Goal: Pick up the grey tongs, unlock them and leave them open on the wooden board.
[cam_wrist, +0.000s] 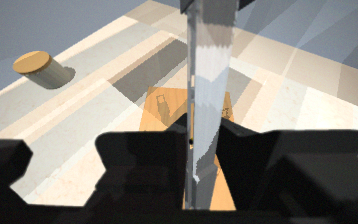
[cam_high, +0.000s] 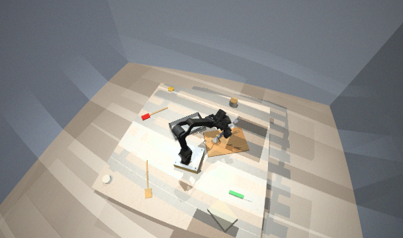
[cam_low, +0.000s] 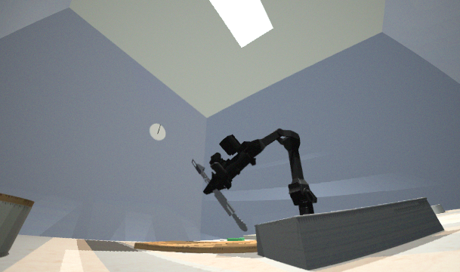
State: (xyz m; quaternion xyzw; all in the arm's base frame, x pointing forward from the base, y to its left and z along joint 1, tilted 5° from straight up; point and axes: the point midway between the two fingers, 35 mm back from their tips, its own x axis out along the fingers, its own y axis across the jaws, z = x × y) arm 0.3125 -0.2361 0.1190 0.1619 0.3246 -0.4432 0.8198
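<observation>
My gripper tip is now 2 cm past the wooden board, 1 cm to the right of it and 17 cm above it. Also, from my gripper tip: green-handled knife 42 cm behind, 23 cm to the right, 17 cm below; then pale square pad 58 cm behind, 13 cm to the right, 16 cm below; then grey roasting tin 38 cm to the left, 15 cm below.
</observation>
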